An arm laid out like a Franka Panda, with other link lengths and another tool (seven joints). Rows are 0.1 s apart.
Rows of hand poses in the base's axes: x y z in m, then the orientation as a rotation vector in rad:
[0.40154 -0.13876 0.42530 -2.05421 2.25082 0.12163]
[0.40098 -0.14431 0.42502 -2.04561 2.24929 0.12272]
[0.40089 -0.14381 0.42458 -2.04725 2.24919 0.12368]
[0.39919 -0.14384 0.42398 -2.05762 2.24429 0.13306]
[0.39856 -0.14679 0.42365 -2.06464 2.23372 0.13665]
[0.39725 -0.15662 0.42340 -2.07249 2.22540 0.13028]
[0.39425 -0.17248 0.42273 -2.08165 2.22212 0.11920]
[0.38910 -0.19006 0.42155 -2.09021 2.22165 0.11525]
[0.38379 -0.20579 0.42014 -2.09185 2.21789 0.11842]
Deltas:
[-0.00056 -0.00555 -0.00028 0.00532 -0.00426 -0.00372]
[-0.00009 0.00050 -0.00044 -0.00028 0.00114 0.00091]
[-0.00170 -0.00003 -0.00060 0.00188 0.00639 0.00762]
[-0.00063 -0.00295 -0.00033 0.00369 -0.00098 0.00805]
[-0.00131 -0.00983 -0.00025 -0.00239 -0.00406 0.00723]
[-0.00300 -0.01586 -0.00067 -0.00775 -0.00290 0.00563]
[-0.00515 -0.01758 -0.00118 -0.00568 0.00179 0.00437]
[-0.00531 -0.01573 -0.00141 0.00254 0.00022 0.00250]

